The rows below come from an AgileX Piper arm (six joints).
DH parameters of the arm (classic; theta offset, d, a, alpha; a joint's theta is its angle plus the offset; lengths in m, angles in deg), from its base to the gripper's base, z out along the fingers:
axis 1: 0 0.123 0 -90
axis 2: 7.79 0 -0.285 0
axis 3: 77.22 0 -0.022 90
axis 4: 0 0.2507 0 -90
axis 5: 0 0 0 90
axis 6: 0 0.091 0 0
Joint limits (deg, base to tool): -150..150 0..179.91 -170..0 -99.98..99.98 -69.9..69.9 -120..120
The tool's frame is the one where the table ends.
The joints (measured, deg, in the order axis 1, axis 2, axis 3, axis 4, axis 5, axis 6), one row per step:
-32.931 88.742 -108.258 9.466 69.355 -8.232
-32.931 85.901 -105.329 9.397 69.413 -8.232
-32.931 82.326 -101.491 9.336 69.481 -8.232
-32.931 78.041 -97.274 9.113 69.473 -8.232
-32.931 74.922 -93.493 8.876 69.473 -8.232
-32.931 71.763 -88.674 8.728 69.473 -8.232
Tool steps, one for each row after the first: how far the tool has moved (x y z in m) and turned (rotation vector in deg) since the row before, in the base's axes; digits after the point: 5 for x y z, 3 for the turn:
-0.01184 0.00755 0.00074 0.023 0.158 -0.020
-0.01479 0.00948 -0.00080 0.129 0.310 -0.015
-0.01809 0.01132 -0.00046 -0.212 0.047 -0.093
-0.01257 0.00772 -0.00488 0.178 0.673 -0.096
-0.01188 0.00743 -0.01070 0.788 1.467 -0.057

